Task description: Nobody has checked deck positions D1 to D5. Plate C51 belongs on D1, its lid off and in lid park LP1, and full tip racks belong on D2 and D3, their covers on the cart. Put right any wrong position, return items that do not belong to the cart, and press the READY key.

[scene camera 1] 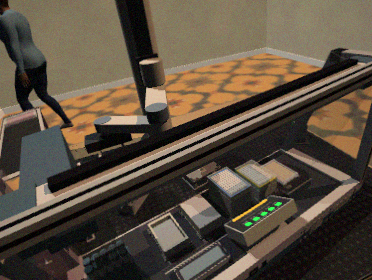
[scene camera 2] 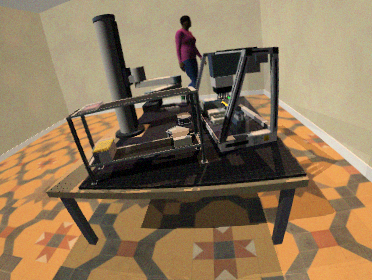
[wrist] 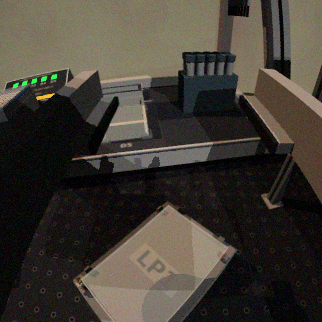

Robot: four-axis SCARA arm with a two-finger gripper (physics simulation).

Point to a tube rack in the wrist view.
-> At 204,92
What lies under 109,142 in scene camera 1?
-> My gripper.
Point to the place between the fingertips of my gripper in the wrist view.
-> At 178,83
